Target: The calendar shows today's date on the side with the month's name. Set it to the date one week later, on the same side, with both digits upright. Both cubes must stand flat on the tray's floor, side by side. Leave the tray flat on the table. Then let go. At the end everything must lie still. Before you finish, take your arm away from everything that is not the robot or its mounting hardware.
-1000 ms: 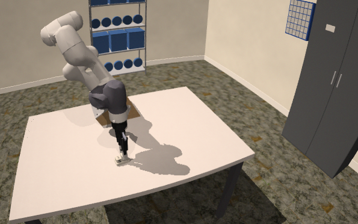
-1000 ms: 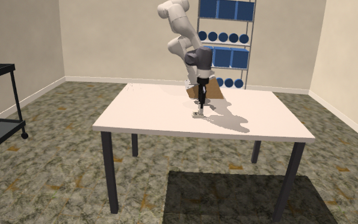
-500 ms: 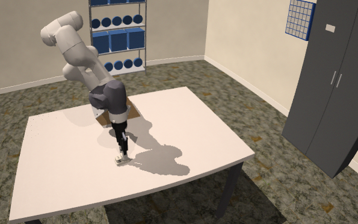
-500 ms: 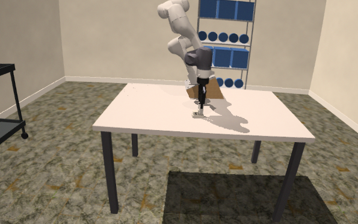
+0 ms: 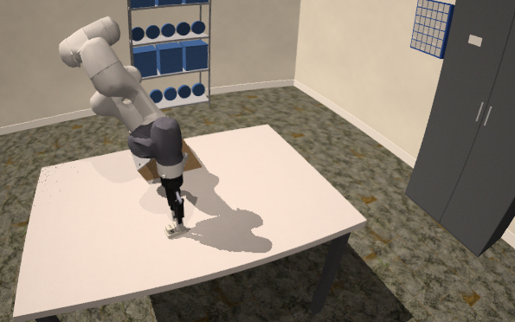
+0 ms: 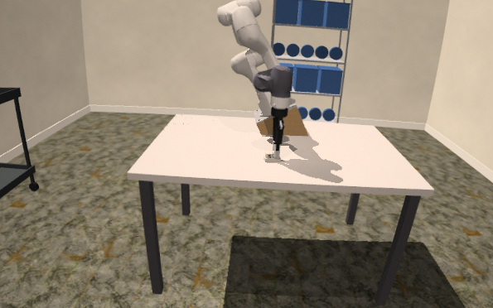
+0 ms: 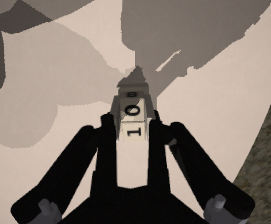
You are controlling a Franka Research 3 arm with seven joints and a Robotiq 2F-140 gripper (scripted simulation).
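The cube is 30 mm to the right of my hand and 30 mm below it. The rest, counted from my hand: grey tray: 20 mm to the right, 50 mm below.
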